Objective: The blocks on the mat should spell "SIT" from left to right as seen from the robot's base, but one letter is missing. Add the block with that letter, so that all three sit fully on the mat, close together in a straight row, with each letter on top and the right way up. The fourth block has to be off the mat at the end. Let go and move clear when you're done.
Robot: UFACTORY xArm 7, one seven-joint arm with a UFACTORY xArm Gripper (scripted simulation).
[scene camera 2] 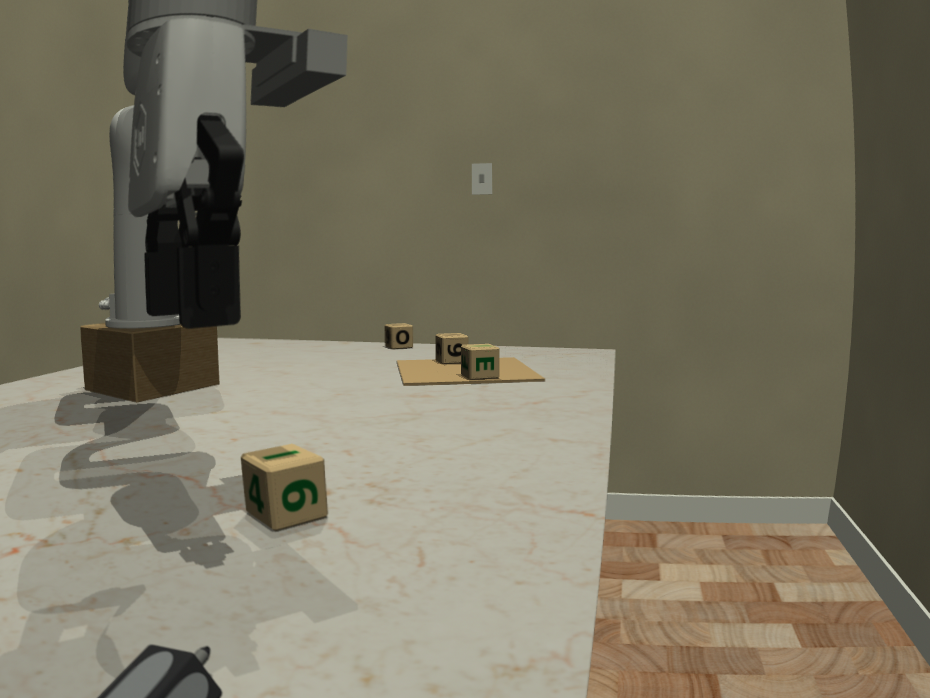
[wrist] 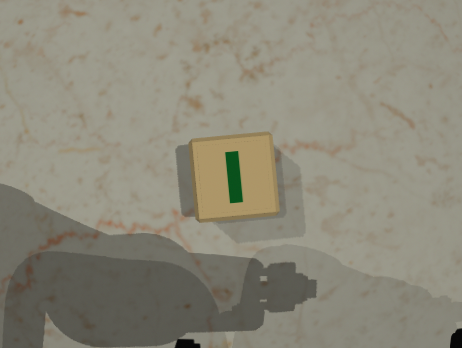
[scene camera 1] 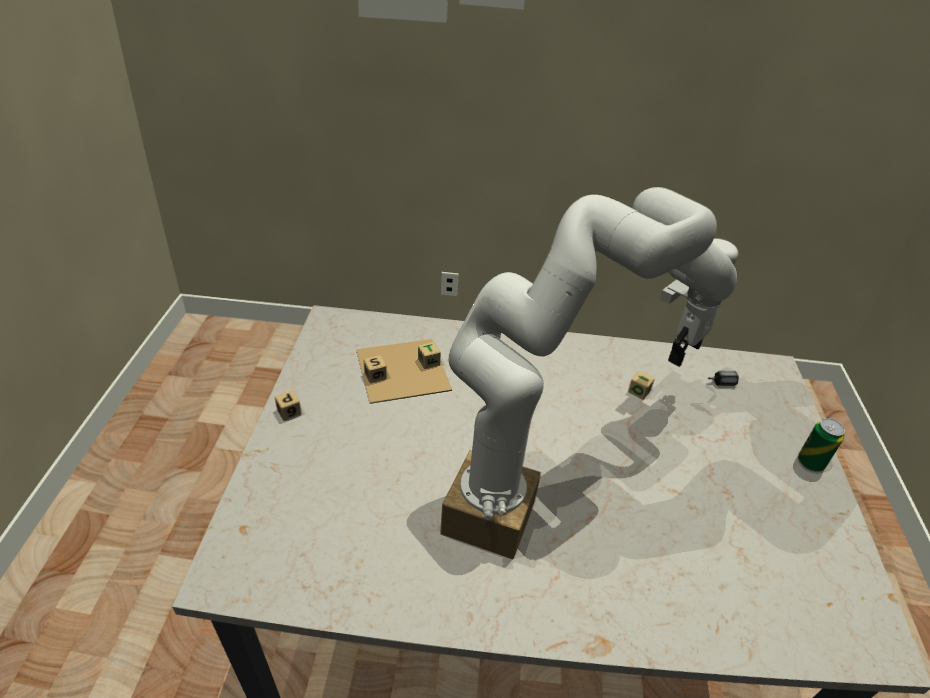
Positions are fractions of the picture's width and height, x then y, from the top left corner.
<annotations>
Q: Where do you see a tan mat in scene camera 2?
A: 0.44, 0.53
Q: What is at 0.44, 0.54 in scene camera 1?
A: A tan mat.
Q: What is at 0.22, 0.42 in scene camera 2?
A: The gripper.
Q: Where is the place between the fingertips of the gripper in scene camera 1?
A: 0.73, 0.51
</annotations>
